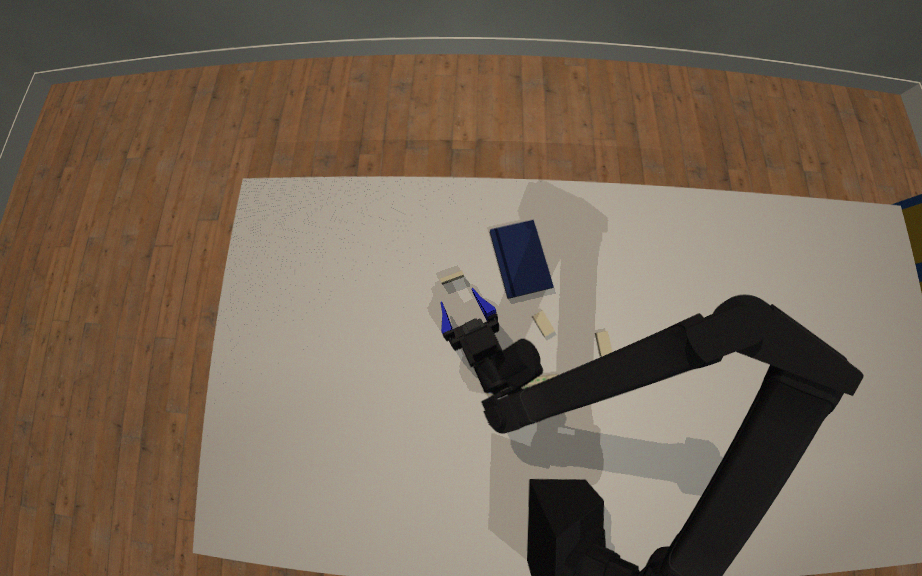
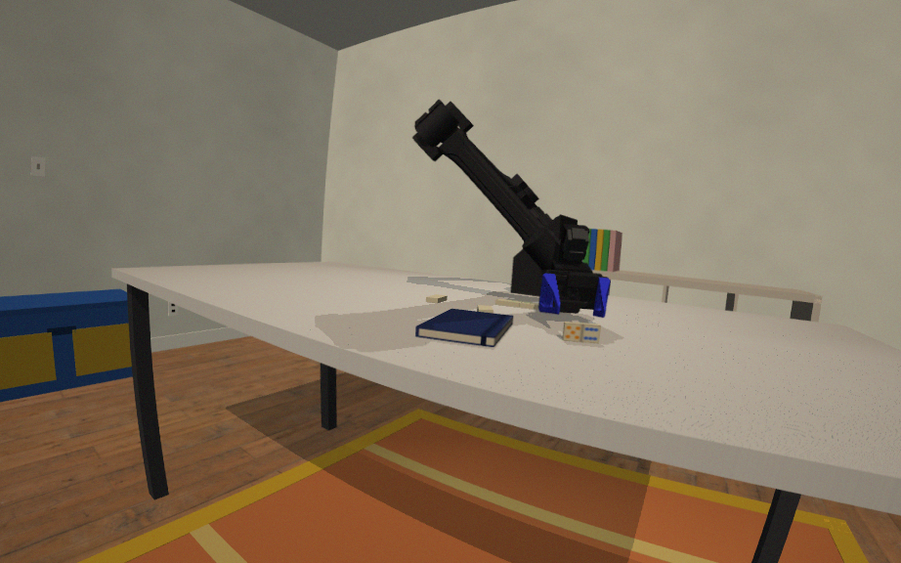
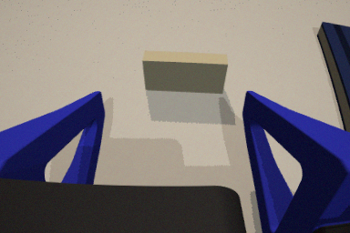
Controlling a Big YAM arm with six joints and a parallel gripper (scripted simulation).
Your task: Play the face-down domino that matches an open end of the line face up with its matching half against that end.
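The domino is 5 cm ahead of my hand, 1 cm to the left of it and 2 cm below it. The rest, counted from my hand: dark blue book 8 cm ahead, 15 cm to the right, 3 cm below.
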